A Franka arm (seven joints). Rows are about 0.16 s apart.
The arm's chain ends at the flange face. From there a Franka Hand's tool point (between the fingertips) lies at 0.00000 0.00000 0.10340 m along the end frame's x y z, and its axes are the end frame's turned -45 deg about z.
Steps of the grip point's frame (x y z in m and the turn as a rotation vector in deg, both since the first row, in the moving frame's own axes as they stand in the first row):
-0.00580, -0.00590, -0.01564, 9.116, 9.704, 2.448
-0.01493, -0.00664, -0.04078, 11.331, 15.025, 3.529
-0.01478, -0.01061, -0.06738, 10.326, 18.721, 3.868
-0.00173, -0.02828, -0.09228, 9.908, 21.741, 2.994
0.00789, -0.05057, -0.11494, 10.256, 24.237, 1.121
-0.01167, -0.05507, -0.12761, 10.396, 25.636, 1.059
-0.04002, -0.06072, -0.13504, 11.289, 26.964, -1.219
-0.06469, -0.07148, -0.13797, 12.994, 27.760, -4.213
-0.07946, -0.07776, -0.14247, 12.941, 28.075, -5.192
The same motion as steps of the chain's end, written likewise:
-0.00953, 0.02371, -0.01286, 13.308, 0.416, 2.448
-0.02091, 0.03873, -0.03525, 18.637, 2.612, 3.529
-0.02965, 0.03878, -0.06027, 20.539, 5.936, 3.868
-0.03692, 0.02005, -0.08342, 22.379, 8.367, 2.994
-0.04782, 0.00097, -0.10422, 24.390, 9.886, 1.121
-0.06631, 0.01335, -0.11579, 25.478, 10.776, 1.059
-0.08987, 0.03229, -0.12187, 27.049, 11.084, -1.219
-0.11236, 0.04539, -0.12353, 28.817, 10.441, -4.213
-0.12722, 0.05182, -0.12779, 29.003, 10.701, -5.192

